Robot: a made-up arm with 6 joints. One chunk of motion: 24 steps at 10 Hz.
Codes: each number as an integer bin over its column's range. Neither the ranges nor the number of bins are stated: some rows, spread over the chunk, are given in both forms.
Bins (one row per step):
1: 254 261 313 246 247 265
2: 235 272 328 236 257 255
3: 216 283 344 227 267 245
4: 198 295 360 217 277 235
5: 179 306 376 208 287 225
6: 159 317 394 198 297 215
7: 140 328 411 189 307 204
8: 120 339 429 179 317 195
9: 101 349 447 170 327 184
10: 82 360 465 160 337 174
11: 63 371 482 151 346 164
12: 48 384 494 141 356 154
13: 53 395 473 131 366 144
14: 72 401 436 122 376 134
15: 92 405 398 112 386 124
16: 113 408 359 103 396 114
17: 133 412 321 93 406 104
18: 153 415 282 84 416 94
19: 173 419 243 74 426 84
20: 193 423 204 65 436 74
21: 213 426 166 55 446 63
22: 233 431 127 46 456 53
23: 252 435 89 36 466 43
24: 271 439 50 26 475 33
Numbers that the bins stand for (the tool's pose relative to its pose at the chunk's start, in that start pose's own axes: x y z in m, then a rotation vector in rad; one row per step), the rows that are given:
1: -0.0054 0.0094 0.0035 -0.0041 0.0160 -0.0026
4: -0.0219 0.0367 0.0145 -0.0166 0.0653 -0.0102
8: -0.0448 0.0720 0.0307 -0.0329 0.1311 -0.0204
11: -0.0615 0.0977 0.0432 -0.0450 0.1788 -0.0283
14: -0.0589 0.1217 0.0324 -0.0575 0.2281 -0.0359
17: -0.0410 0.1306 0.0054 -0.0700 0.2774 -0.0435
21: -0.0175 0.1418 -0.0310 -0.0863 0.3432 -0.0540
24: -0.0005 0.1522 -0.0583 -0.0988 0.3908 -0.0616
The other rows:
2: -0.0110 0.0182 0.0070 -0.0084 0.0325 -0.0051
3: -0.0166 0.0271 0.0108 -0.0123 0.0489 -0.0077
5: -0.0275 0.0455 0.0183 -0.0205 0.0818 -0.0128
6: -0.0333 0.0543 0.0225 -0.0248 0.0982 -0.0153
7: -0.0389 0.0632 0.0265 -0.0286 0.1147 -0.0181
9: -0.0504 0.0800 0.0350 -0.0368 0.1475 -0.0232
10: -0.0559 0.0888 0.0392 -0.0411 0.1640 -0.0257
12: -0.0659 0.1081 0.0460 -0.0493 0.1952 -0.0308
13: -0.0644 0.1169 0.0411 -0.0536 0.2116 -0.0334
15: -0.0530 0.1250 0.0235 -0.0618 0.2445 -0.0385
16: -0.0468 0.1274 0.0143 -0.0657 0.2610 -0.0410
18: -0.0351 0.1330 -0.0038 -0.0738 0.2938 -0.0461
19: -0.0292 0.1362 -0.0129 -0.0781 0.3103 -0.0486
20: -0.0233 0.1394 -0.0221 -0.0820 0.3267 -0.0512
22: -0.0116 0.1458 -0.0402 -0.0902 0.3596 -0.0565
23: -0.0060 0.1490 -0.0491 -0.0945 0.3760 -0.0591

